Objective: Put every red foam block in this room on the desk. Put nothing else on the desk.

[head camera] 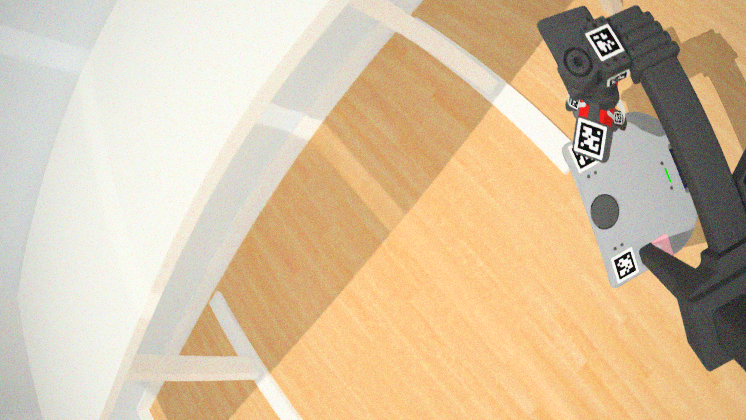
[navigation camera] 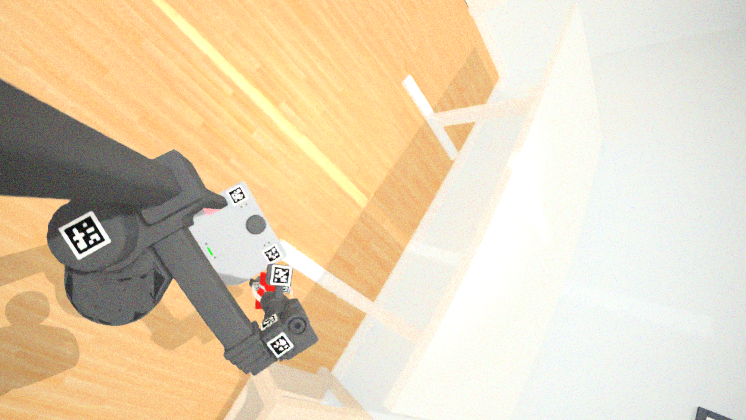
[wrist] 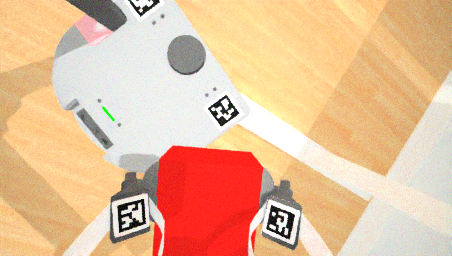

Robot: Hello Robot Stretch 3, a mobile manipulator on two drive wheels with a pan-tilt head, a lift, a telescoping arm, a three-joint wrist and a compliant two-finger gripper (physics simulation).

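Where they show: gripper, fingertip midpoint: [wrist: 209,181]; robot's base, origin of the base link: [head camera: 604,210] [navigation camera: 254,223] [wrist: 192,67].
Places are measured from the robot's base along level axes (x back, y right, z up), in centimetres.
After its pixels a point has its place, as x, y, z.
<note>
My gripper [head camera: 595,111] @(11.2, 4.4, 47.5) [navigation camera: 270,288] @(11.2, 4.4, 47.5) [wrist: 209,181] @(11.2, 4.4, 47.5) is shut on a red foam block [head camera: 606,116] @(12.9, 2.3, 50.8) [navigation camera: 266,282] [wrist: 210,200] @(11.4, 3.4, 51.3). The block fills the space between the fingertips in the wrist view, and its lower end runs out of that view. The wrist and its marker hide much of it in the head and navigation views. The gripper holds the block beside the front corner of my base. The white desk [head camera: 130,156] @(-44.6, 18.2, 91.6) [navigation camera: 469,297] @(-15.8, 12.9, 91.6) stands at the left in the head view and at the right in the navigation view. The gripper is apart from its top.
My grey base [head camera: 636,203] @(10.2, -5.2, 14.0) [navigation camera: 234,234] @(10.4, -4.1, 14.1) [wrist: 145,75] @(10.5, -4.9, 14.0) is close to a white desk foot [head camera: 532,120] [navigation camera: 302,260] [wrist: 275,127]. A pink patch [head camera: 661,243] @(12.7, -16.0, 11.4) [navigation camera: 209,211] @(13.5, -15.7, 11.4) [wrist: 92,30] @(13.0, -16.8, 11.2) shows at the base, partly hidden. Pale wooden furniture [navigation camera: 292,404] @(30.0, 53.2, 40.5) stands at the navigation view's bottom.
</note>
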